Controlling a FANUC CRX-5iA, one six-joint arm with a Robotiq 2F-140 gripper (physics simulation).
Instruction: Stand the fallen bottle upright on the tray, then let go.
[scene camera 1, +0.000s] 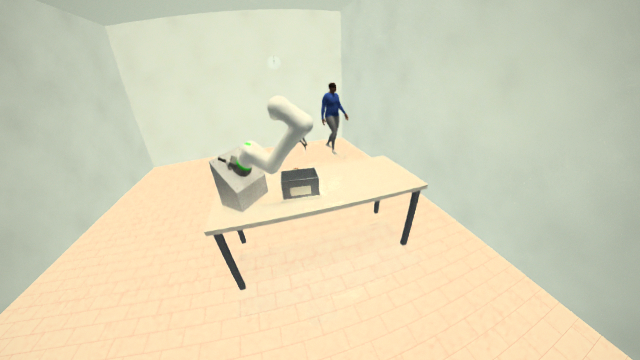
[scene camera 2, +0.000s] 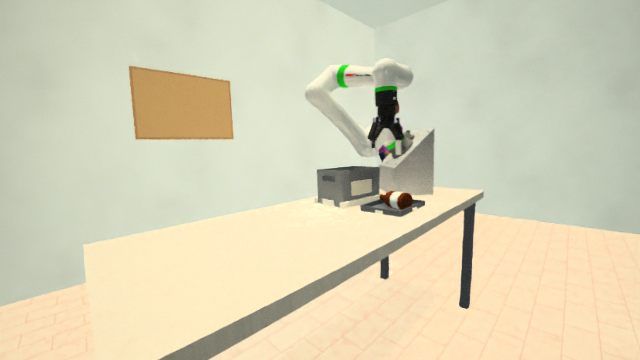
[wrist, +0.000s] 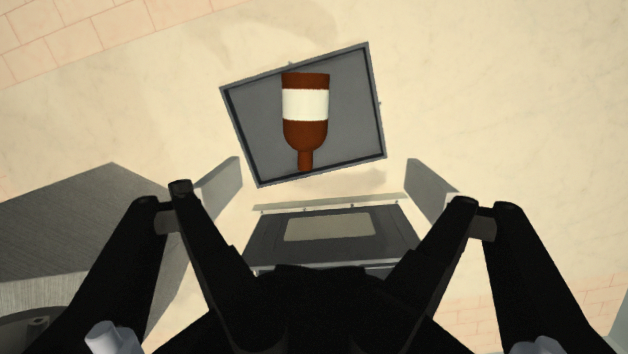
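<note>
A brown bottle (wrist: 305, 96) is visible, and my gripper appears in the wrist view (wrist: 322, 172). My gripper (scene camera 2: 386, 155) is visible there too.
</note>
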